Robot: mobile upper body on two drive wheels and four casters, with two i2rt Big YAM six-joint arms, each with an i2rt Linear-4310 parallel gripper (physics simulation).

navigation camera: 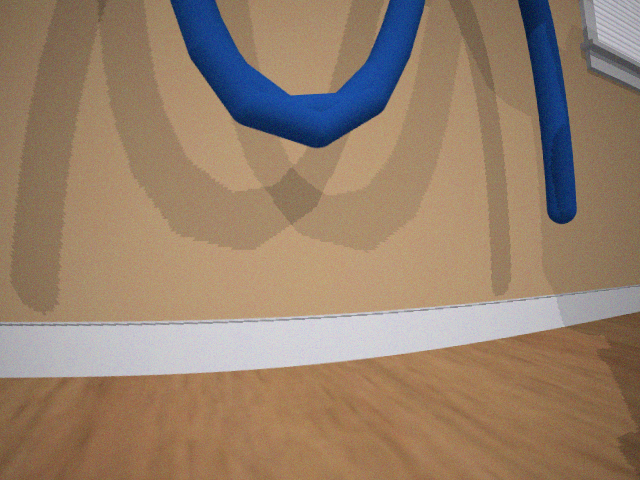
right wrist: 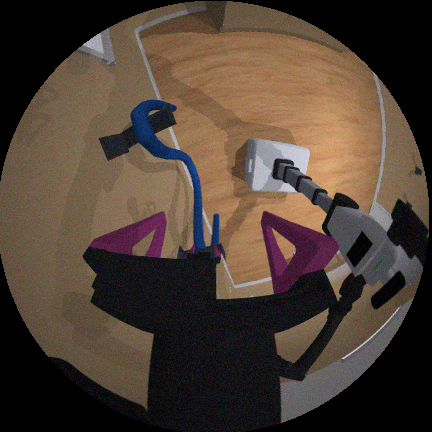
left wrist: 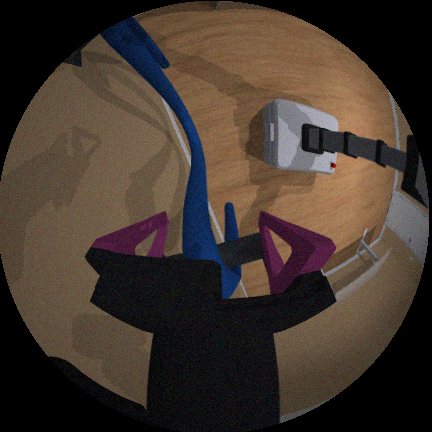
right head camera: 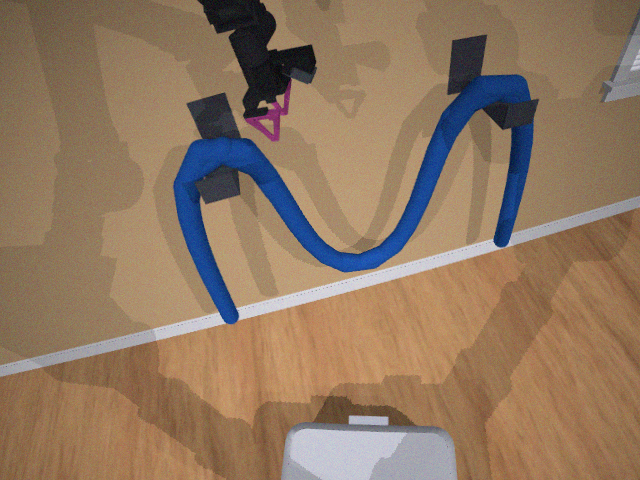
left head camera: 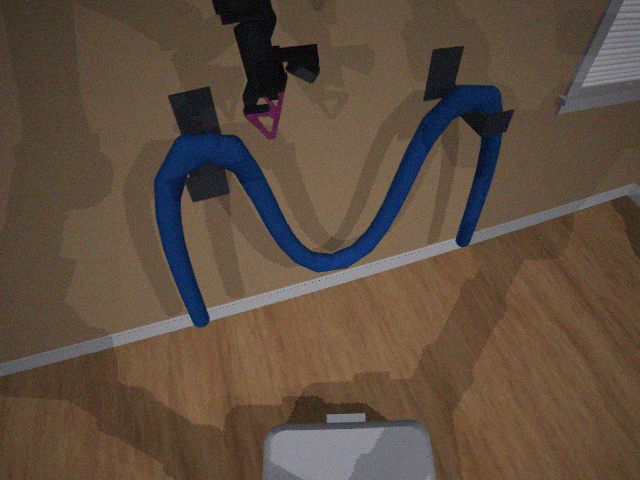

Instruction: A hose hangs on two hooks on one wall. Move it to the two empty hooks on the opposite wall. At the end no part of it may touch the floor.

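Seen in the pictures: left gripper, fingertip midpoint: (right wrist: 204,243) (left wrist: 212,216) (right head camera: 280,127) (left head camera: 274,125); right gripper, fingertip midpoint: (right wrist: 213,216); left arm's base, link origin: (right wrist: 349,292).
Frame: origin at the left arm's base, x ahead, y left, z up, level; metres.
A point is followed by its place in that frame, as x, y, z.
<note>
The blue hose (left head camera: 323,261) {0.808, -0.166, -0.962} (right head camera: 356,262) {0.814, -0.188, -0.977} (left wrist: 196,145) {0.807, -0.131, -0.929} (right wrist: 197,192) {0.795, -0.094, -0.850} (navigation camera: 315,117) {0.819, -0.238, -1.016} hangs over the left hook (left head camera: 193,111) {0.880, 0.143, -0.406} (right head camera: 214,116) {0.883, 0.137, -0.407} and the right hook (left head camera: 444,72) {1.083, -0.532, -0.425} (right head camera: 467,64) {1.084, -0.532, -0.427} on one wall. Its middle sags between them and both ends hang down. In the navigation camera its sag and one end hang above the floor. My left gripper (left head camera: 276,116) {0.730, -0.074, -0.359} (right head camera: 282,125) {0.730, -0.074, -0.359} (left wrist: 212,216) {0.730, -0.074, -0.359} is open beside the left hook, a little above and apart from the hose. My right gripper (right wrist: 213,216) {0.695, -0.454, -0.032} is open and empty. The opposite wall's hooks cannot be made out clearly.
The robot's light grey base (left head camera: 348,449) {0.237, -0.226, -1.150} (right head camera: 369,452) {0.237, -0.230, -1.150} (left wrist: 295,125) {0.158, -0.294, -1.150} (right wrist: 262,170) {0.211, -0.189, -1.150} stands on the wooden floor (left head camera: 330,356) {0.633, -0.184, -1.409} in front of the hose wall. A window (left head camera: 615,51) {1.290, -1.227, -0.420} (navigation camera: 617,36) {1.301, -1.264, -0.483} with blinds is at the right. A white baseboard (left head camera: 289,285) {0.929, -0.013, -1.315} (navigation camera: 206,346) {0.932, -0.063, -1.364} runs along the wall's foot.
</note>
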